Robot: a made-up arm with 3 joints. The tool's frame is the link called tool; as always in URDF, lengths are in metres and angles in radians.
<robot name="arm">
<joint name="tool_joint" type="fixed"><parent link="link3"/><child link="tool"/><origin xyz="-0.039 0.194 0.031" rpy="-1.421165 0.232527 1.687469"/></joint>
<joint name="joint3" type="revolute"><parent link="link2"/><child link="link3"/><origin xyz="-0.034 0.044 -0.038" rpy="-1.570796 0 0"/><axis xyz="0 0 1"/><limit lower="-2.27" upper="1.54" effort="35" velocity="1.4"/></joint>
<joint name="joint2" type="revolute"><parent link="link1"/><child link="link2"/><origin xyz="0.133 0.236 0.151" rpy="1.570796 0 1.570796"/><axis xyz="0 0 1"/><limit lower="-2.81" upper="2.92" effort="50" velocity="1.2"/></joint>
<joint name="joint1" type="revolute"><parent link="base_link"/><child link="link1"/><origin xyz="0.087 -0.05 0.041" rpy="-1.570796 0 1.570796"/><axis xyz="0 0 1"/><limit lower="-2.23" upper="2.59" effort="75" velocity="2.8"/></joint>
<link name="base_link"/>
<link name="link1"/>
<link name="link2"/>
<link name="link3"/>
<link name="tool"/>
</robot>
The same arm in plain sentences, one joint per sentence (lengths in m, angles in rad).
The arm has three revolute joints in a row. What follows holds with every joint at zero, and every direction is one of the base frame's.
The first joint is mounted 0.087 m along +x and 0.05 m along -y and 0.041 m along +z from the base frame's origin and rotates about -x, from -2.23 to 2.59 rad.
The second joint is mounted 0.151 m along -x and 0.133 m along +y and 0.236 m along -z from the first joint and rotates about +y, from -2.81 to 2.92 rad.
The third joint is mounted 0.044 m along -x and 0.038 m along -y and 0.034 m along +z from the second joint and rotates about -x, from -2.27 to 1.54 rad.
The tool frame, which is the frame that the pose is given for, is mounted 0.031 m along -x and 0.194 m along -y and 0.039 m along +z from the third joint; its axes are the base frame's turned by roll 0.1226, pitch -0.1135 and yaw -1.3367 rad (as in URDF: about the fixed x, then y, then z).

